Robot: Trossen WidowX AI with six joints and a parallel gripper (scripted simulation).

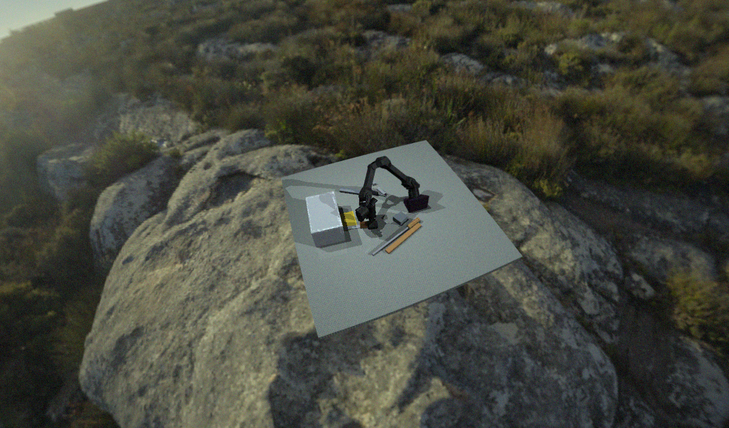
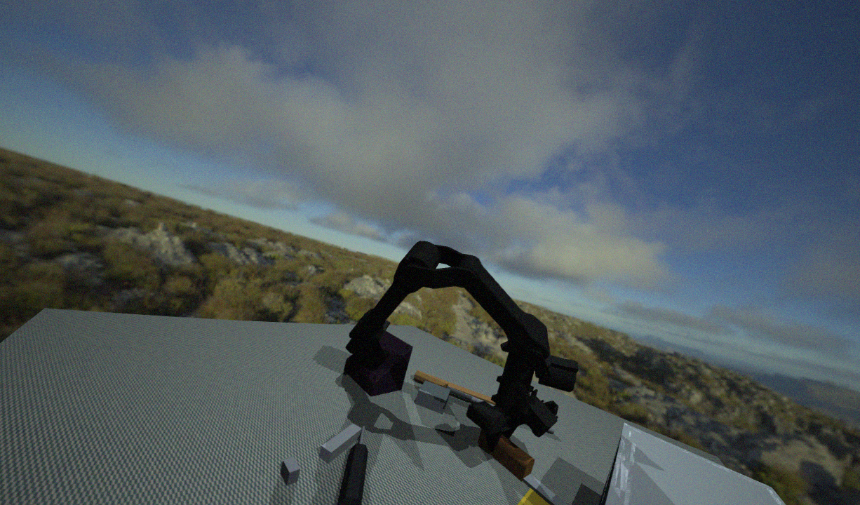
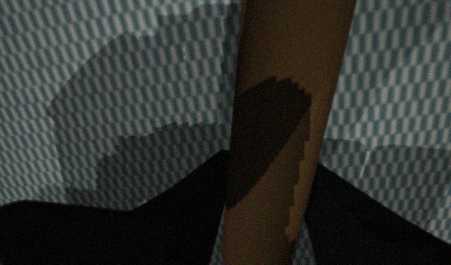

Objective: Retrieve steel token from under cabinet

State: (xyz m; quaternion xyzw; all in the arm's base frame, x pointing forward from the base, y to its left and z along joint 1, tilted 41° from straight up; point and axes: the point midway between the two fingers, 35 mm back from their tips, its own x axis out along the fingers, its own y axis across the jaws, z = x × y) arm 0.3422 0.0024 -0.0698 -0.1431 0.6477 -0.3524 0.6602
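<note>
Now: the grey block 19 cm behind my gripper tip, 4 cm to the left of it and 1 cm above it. Round my gripper tip: grey bar: 24 cm to the right, 18 cm behind; then small grey cube: 34 cm to the right, 17 cm behind; then wooden stick: 18 cm to the left, 14 cm behind.
</note>
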